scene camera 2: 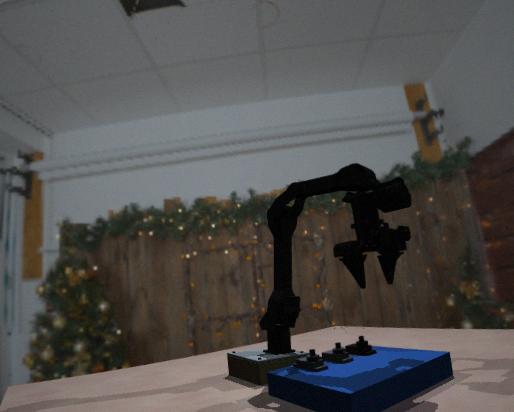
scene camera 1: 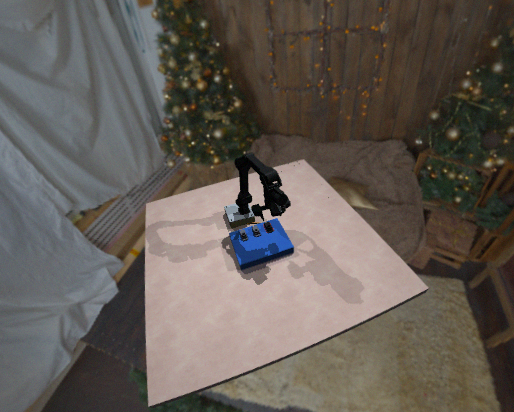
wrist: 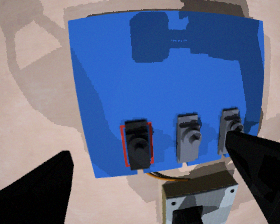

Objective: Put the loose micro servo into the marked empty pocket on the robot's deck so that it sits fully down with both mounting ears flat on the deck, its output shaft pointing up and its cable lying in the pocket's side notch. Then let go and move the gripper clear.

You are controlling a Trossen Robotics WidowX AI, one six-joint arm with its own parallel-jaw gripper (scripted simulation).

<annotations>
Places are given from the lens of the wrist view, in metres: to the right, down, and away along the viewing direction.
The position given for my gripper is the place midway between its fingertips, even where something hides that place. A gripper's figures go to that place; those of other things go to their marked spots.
my gripper [wrist: 152, 150]: 0.01, 0.02, 0.10
black micro servo [wrist: 136, 135]: 0.00, 0.03, 0.24
</annotations>
